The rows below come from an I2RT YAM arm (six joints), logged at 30 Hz.
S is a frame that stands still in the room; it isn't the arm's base.
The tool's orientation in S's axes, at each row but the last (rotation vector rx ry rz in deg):
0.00, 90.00, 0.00
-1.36, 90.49, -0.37
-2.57, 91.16, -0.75
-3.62, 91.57, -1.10
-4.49, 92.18, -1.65
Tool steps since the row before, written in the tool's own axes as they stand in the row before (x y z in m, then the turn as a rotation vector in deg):
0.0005, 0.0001, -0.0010, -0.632, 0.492, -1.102
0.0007, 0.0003, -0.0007, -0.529, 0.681, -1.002
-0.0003, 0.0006, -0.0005, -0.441, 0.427, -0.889
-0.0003, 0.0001, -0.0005, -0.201, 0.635, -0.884
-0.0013, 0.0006, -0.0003, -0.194, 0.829, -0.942
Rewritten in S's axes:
-0.0010, 0.0001, -0.0005, -1.102, 0.492, 0.632
-0.0007, 0.0003, -0.0007, -1.005, 0.680, 0.525
-0.0005, 0.0006, 0.0003, -0.889, 0.425, 0.444
-0.0005, 0.0001, 0.0003, -0.896, 0.620, 0.193
-0.0003, 0.0007, 0.0013, -0.961, 0.812, 0.175

